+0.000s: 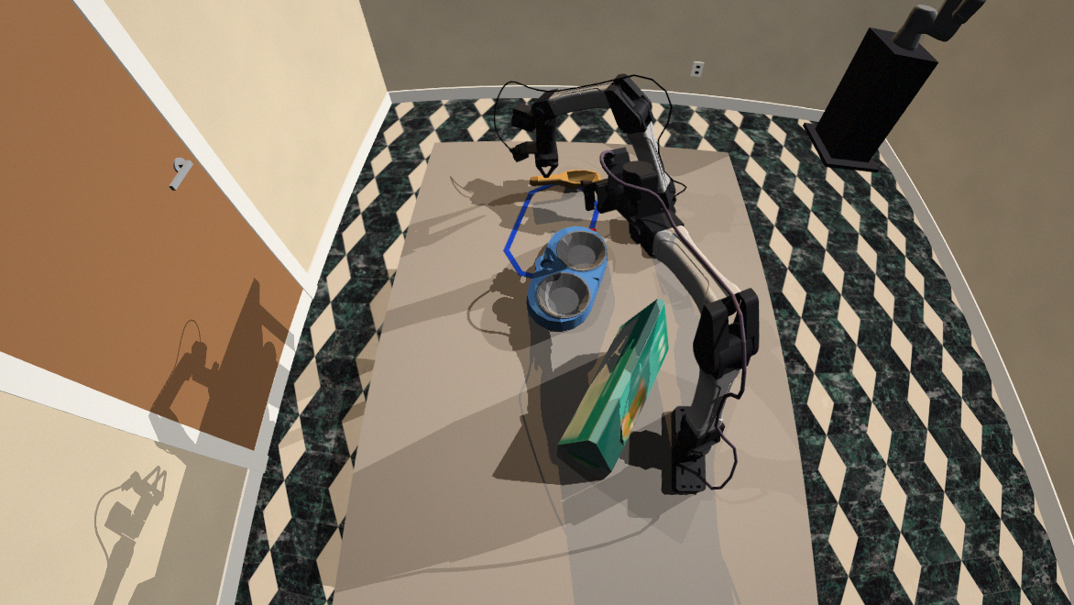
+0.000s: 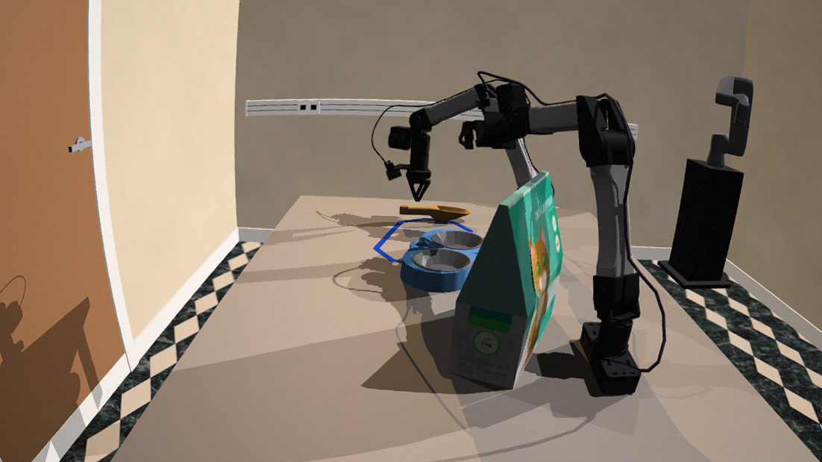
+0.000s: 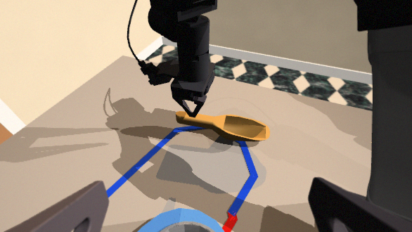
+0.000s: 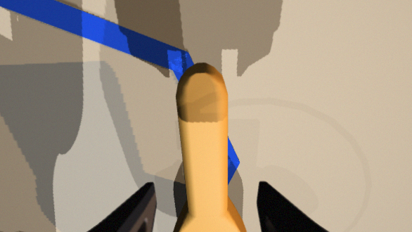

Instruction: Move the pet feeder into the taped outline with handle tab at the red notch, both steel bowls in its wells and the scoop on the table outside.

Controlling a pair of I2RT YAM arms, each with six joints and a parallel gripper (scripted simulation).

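Right now the blue pet feeder is 6 cm behind my right hand, 35 cm to the left of it and 7 cm below it. Round my right hand: orange scoop 8 cm behind, 1 cm to the right, 6 cm below; then green cat food bag 16 cm behind, 73 cm to the left, 7 cm above; then blue taped outline 3 cm behind, 17 cm to the left, 8 cm below.
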